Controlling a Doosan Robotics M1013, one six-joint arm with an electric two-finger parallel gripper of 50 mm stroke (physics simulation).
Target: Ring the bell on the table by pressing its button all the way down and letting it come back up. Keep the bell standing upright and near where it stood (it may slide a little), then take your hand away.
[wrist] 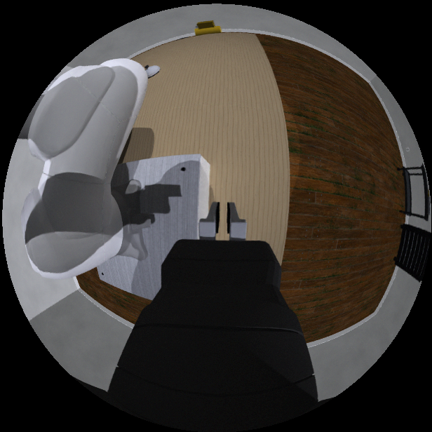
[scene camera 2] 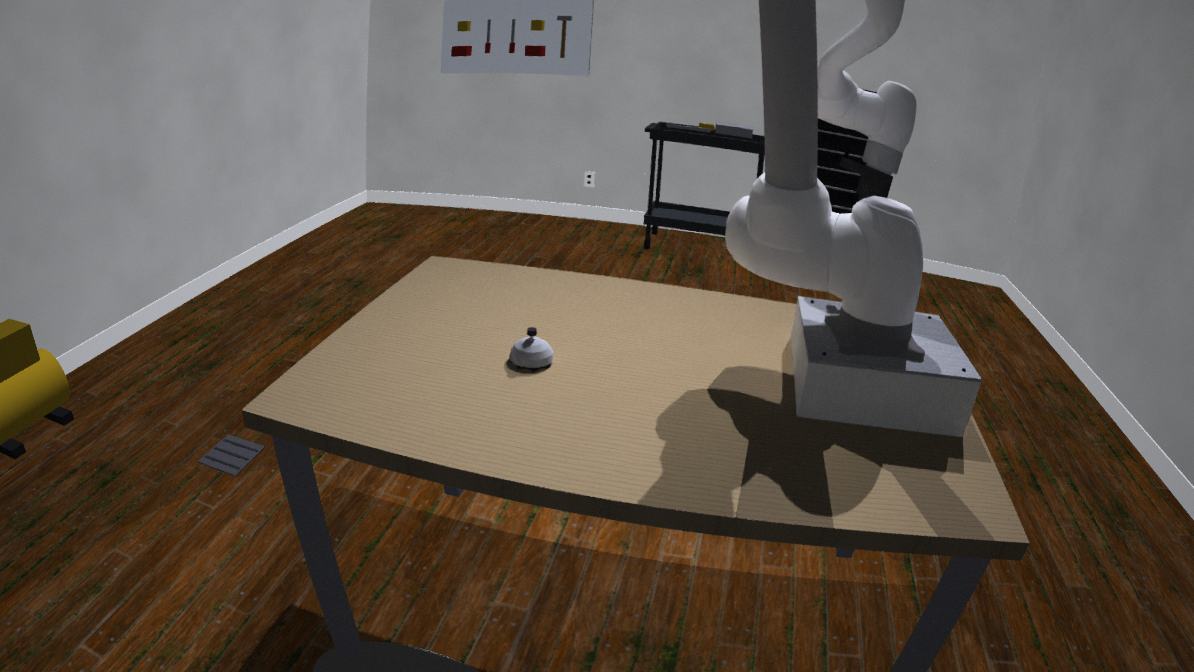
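Where they show: arm's base at its link origin: (scene camera 2: 872,339).
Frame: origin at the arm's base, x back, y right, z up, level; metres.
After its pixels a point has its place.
A silver dome bell (scene camera 2: 531,355) {x -0.650, y -0.047, z -0.084 m} (wrist: 153,71) stands upright on the wooden table (scene camera 2: 417,333) {x -0.916, y 0.050, z -0.113 m} (wrist: 225,115), with its dark button (scene camera 2: 531,331) {x -0.656, y -0.022, z -0.047 m} raised on top. In the wrist view the bell is small, near the upper left, partly behind the white arm. My gripper (wrist: 222,211) has its two fingers close together, nearly touching, with a narrow gap and nothing between them. It hangs above the table beside the robot's base block, far from the bell. The gripper does not show in the scene view.
The white arm (scene camera 2: 785,237) {x -0.213, y -0.001, z 0.177 m} (wrist: 85,120) rises from the grey base block (scene camera 2: 877,404) {x -0.009, y -0.140, z -0.067 m} (wrist: 170,255) at the table's right end in the scene view. A black cart (scene camera 2: 706,138) stands behind the table. A yellow machine (scene camera 2: 33,388) (wrist: 207,30) stands beyond the table's far end from the base.
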